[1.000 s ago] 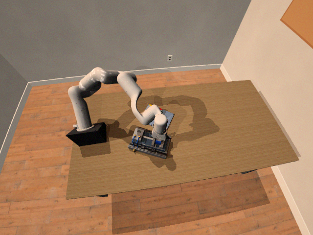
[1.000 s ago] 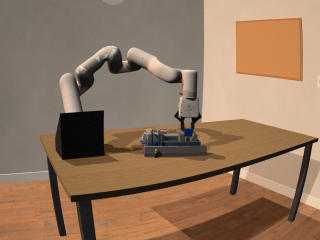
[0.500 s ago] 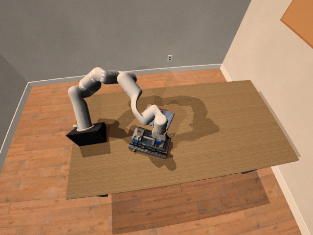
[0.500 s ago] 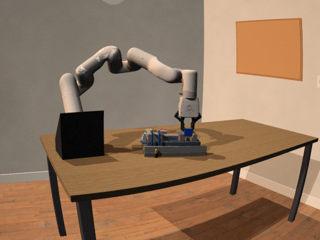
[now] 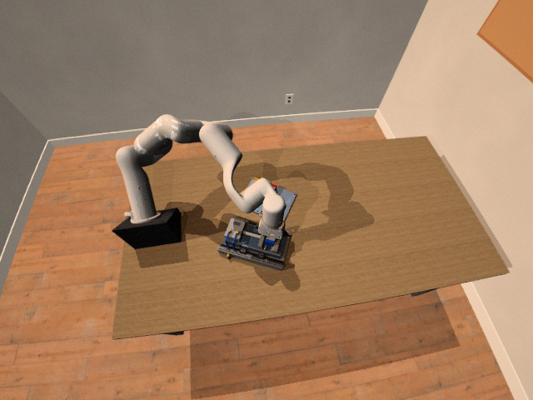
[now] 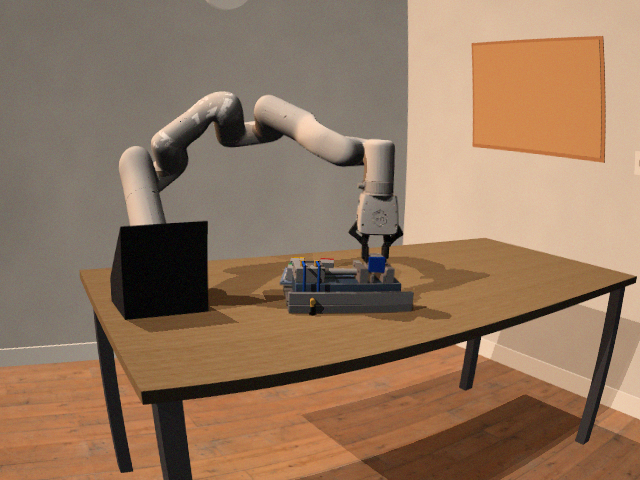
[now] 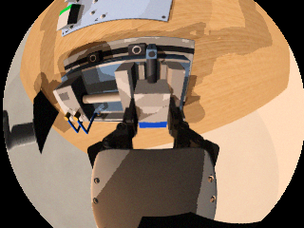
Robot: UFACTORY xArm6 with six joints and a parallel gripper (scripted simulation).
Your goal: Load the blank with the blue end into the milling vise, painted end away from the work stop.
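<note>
Now: hand 2 cm above the blue-ended blank. The rest, counted from my hand: work stop rod 2 cm ahead, 4 cm to the left, 3 cm below; then milling vise 6 cm behind, 3 cm to the left, 8 cm below; then fixed jaw 3 cm ahead, 1 cm to the right, 5 cm below.
</note>
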